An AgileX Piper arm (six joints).
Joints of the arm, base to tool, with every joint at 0 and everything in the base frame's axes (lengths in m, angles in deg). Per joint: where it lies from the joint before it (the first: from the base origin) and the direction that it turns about. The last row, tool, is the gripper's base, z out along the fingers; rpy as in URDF.
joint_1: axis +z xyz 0 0 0.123
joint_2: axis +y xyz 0 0 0
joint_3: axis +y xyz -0.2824 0 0.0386
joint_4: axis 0.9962 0 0.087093 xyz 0.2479 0 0.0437
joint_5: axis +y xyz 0 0 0
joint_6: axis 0.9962 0 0.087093 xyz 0.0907 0 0.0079
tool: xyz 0 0 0 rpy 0 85.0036 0
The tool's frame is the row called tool.
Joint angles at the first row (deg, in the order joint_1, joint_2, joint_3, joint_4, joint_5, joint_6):
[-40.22 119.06 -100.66 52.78 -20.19 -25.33]
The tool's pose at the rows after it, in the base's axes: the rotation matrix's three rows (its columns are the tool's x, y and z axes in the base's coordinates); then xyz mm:
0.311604 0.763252 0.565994; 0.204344 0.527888 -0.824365; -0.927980 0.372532 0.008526; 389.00 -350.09 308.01
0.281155 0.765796 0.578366; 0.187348 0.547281 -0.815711; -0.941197 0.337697 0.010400; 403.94 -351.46 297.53
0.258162 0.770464 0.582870; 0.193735 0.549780 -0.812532; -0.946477 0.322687 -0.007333; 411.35 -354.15 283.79
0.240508 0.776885 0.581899; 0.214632 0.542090 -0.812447; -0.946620 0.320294 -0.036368; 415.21 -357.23 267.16
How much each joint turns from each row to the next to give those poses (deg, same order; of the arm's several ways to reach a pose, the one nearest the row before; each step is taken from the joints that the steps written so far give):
[1.04 3.80 -4.90 0.12 -0.47 -3.99]
[0.90 3.29 -3.36 -0.01 -0.05 -2.15]
[0.25 2.25 -1.29 0.09 0.11 -0.73]
[0.00 1.82 -0.14 0.15 0.00 0.21]

